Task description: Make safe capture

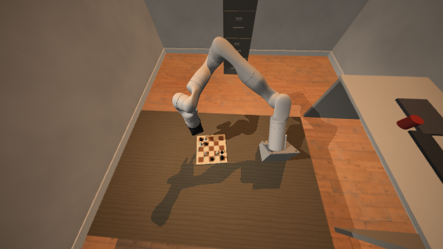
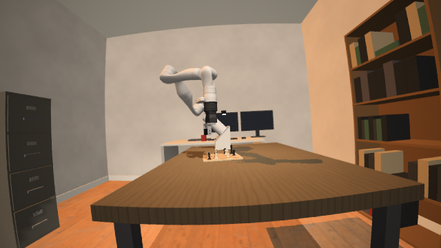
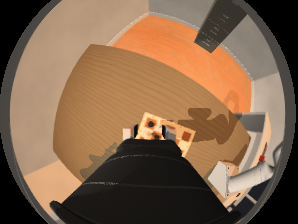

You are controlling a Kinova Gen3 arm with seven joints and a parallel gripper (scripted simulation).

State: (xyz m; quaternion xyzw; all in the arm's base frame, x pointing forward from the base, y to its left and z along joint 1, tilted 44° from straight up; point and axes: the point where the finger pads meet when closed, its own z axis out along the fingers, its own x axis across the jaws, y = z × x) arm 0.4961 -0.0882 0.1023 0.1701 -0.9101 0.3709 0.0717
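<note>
Now: the black chess piece 130 mm below my hand. Round my hand: small chessboard 160 mm below, 80 mm to the left, 80 mm behind.
</note>
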